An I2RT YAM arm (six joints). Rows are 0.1 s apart.
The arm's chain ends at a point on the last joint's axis. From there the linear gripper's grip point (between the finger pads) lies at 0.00 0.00 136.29 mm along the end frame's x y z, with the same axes.
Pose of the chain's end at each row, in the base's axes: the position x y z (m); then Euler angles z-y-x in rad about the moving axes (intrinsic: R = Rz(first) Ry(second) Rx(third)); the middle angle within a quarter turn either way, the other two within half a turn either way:
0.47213 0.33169 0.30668 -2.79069 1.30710 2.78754
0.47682 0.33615 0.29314 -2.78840 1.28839 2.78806
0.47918 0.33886 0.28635 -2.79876 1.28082 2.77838
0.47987 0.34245 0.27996 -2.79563 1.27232 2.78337
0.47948 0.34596 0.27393 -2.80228 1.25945 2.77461
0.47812 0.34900 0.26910 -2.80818 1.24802 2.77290
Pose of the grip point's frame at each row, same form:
0.57178 0.41849 0.27336 -2.79069 1.30710 2.78754
0.57572 0.42290 0.25751 -2.78840 1.28839 2.78806
0.57788 0.42550 0.24992 -2.79876 1.28082 2.77838
0.57843 0.42877 0.24243 -2.79563 1.27232 2.78337
0.57740 0.43238 0.23496 -2.80228 1.25945 2.77461
0.57597 0.43487 0.22877 -2.80818 1.24802 2.77290

